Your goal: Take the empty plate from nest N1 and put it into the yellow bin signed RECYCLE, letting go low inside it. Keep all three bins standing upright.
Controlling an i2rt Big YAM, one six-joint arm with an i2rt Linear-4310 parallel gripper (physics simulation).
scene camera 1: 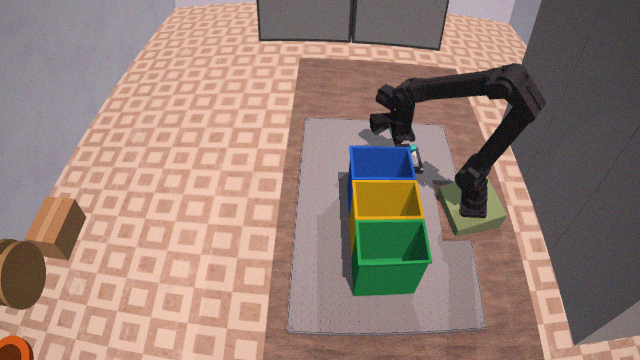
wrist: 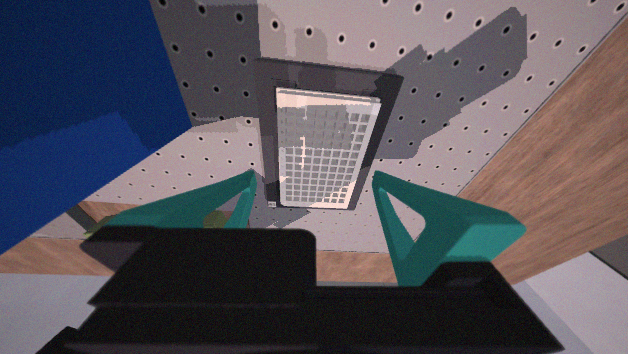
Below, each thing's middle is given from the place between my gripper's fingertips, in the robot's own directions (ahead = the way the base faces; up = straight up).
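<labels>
The white plate (wrist: 322, 137) is 10 mm behind my hand, 10 mm to the right of it and 40 mm below it. There's also a dark nest (wrist: 306, 76), and that's 10 mm to the right of my hand, 10 mm behind it and 50 mm below it. The blue bin (scene camera 1: 366, 162) sits 30 mm higher than my hand, 200 mm to the left of it and 40 mm ahead of it. And the yellow bin (scene camera 1: 372, 199) is 330 mm to the left of my hand, 10 mm ahead of it and 30 mm above it; going by their middles, the yellow bin is the farthest from my hand of the things named here.
</labels>
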